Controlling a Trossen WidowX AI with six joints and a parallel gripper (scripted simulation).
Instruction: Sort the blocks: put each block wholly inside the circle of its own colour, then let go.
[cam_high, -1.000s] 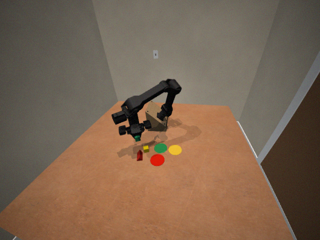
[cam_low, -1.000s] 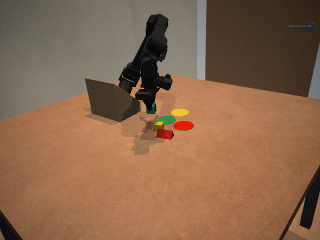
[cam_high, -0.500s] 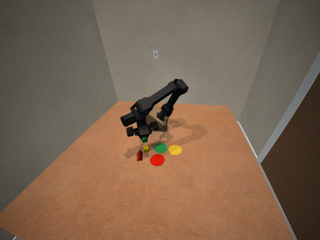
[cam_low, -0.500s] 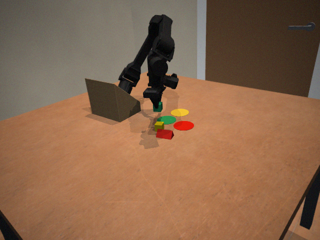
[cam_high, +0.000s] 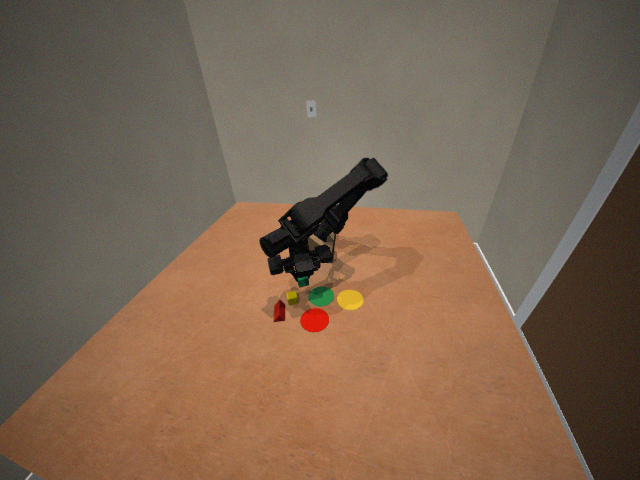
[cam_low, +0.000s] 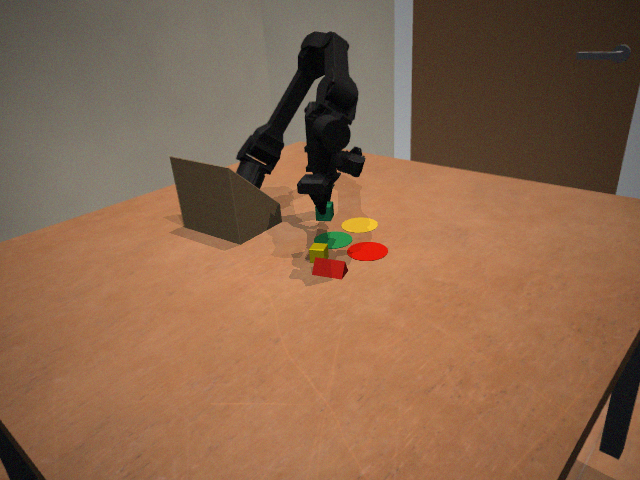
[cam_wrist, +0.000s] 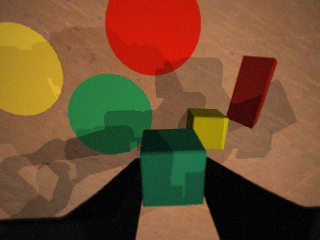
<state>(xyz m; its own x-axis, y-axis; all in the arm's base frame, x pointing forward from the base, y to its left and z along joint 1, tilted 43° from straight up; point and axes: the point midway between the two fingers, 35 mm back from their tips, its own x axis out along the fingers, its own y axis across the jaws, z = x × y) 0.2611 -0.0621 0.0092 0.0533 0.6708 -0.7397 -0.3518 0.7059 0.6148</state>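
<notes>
Right now my hand is 13 cm above the green circle, 5 cm to the right of it and 2 cm past it. The rest, counted from my hand: yellow cube (12 cm below, 4 cm to the right, 1 cm ahead); then green block (3 cm below); then red block (12 cm below, 8 cm to the right, 6 cm ahead).
</notes>
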